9 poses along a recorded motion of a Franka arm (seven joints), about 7 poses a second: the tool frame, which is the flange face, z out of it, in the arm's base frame.
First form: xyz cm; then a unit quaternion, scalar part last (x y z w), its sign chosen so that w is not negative.
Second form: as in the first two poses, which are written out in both.
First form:
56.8, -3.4, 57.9, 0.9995, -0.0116, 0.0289, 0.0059
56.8, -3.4, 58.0, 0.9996, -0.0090, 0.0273, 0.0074
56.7, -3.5, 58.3, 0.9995, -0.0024, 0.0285, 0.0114
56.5, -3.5, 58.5, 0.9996, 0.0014, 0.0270, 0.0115
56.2, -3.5, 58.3, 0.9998, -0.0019, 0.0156, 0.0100
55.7, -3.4, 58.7, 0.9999, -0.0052, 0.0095, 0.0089
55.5, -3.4, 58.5, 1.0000, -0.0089, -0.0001, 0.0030
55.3, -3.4, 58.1, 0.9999, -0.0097, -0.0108, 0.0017
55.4, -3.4, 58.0, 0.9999, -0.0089, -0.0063, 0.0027
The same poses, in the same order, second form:
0.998, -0.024, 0.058, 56.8; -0.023, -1.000, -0.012, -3.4; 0.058, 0.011, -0.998, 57.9; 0, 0, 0, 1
0.998, -0.018, 0.054, 56.8; -0.018, -1.000, -0.015, -3.4; 0.055, 0.014, -0.998, 58.0; 0, 0, 0, 1
0.998, -0.005, 0.057, 56.7; -0.004, -1.000, -0.023, -3.5; 0.057, 0.023, -0.998, 58.3; 0, 0, 0, 1
0.999, 0.002, 0.054, 56.5; 0.003, -1.000, -0.023, -3.5; 0.054, 0.023, -0.998, 58.5; 0, 0, 0, 1
1.000, -0.004, 0.031, 56.2; -0.003, -1.000, -0.020, -3.5; 0.031, 0.020, -0.999, 58.3; 0, 0, 0, 1
1.000, -0.011, 0.019, 55.7; -0.010, -1.000, -0.018, -3.4; 0.019, 0.018, -1.000, 58.7; 0, 0, 0, 1
1.000, -0.018, 0.000, 55.5; -0.018, -1.000, -0.006, -3.4; 0.000, 0.006, -1.000, 58.5; 0, 0, 0, 1
1.000, -0.019, -0.022, 55.3; -0.019, -1.000, -0.003, -3.4; -0.022, 0.004, -1.000, 58.1; 0, 0, 0, 1
1.000, -0.018, -0.013, 55.4; -0.018, -1.000, -0.005, -3.4; -0.013, 0.006, -1.000, 58.0; 0, 0, 0, 1

